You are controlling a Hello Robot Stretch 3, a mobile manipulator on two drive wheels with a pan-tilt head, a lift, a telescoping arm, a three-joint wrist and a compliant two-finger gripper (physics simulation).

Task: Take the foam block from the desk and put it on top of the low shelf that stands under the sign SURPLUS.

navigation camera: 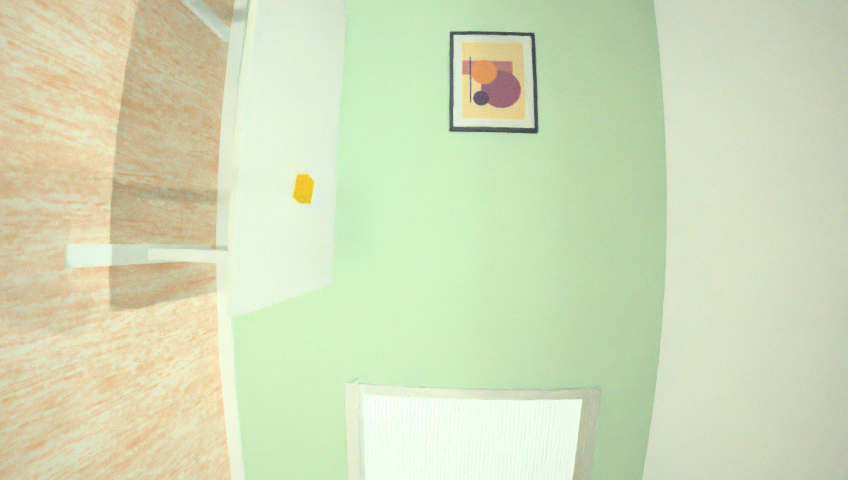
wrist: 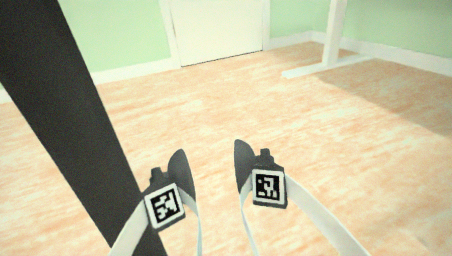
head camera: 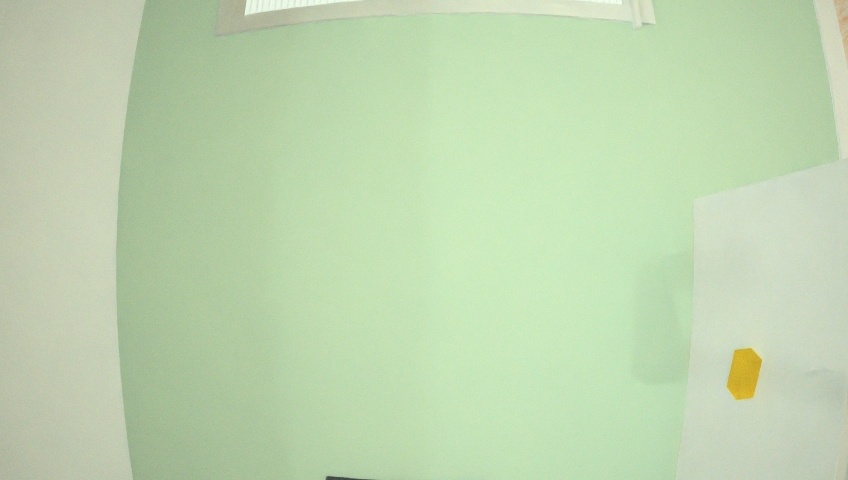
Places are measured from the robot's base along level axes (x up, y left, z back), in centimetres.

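Pixels of known places: gripper, fingertip midpoint: (wrist: 212,162).
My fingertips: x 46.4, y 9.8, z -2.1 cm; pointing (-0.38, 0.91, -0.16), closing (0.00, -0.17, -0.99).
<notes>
For each thing: its middle in the pictures, then the offset to it from my fingertips. "spot": a spot on its surface instead. Level surfaces: height alone.
- yellow foam block, body centre: (head camera: 744,373) (navigation camera: 303,189) dx +27.9, dy +16.4, dz -111.3 cm
- white desk, its level: dx +25.6 cm
- white desk leg, surface spot: (wrist: 332,37) spot: dx -26.0, dy +112.3, dz -110.5 cm
A yellow foam block (head camera: 743,374) (navigation camera: 303,189) lies on the white desk (head camera: 767,267) (navigation camera: 285,107). The desk stands against the green wall, at the right in the head view and at the left in the navigation view; both views are turned sideways. In the wrist view a white desk leg (wrist: 332,37) with its foot shows at the upper right. My gripper (wrist: 212,162) is open, with bare floor seen between its fingertips, well away from the block. The low shelf and the sign SURPLUS do not show in these views.
A framed picture (navigation camera: 530,83) hangs on the wall above the desk. A window with a pale frame (head camera: 434,13) (navigation camera: 590,428) is beside the desk. In the wrist view a white door (wrist: 217,30) is at the back and a dark mast (wrist: 65,115) at the left.
</notes>
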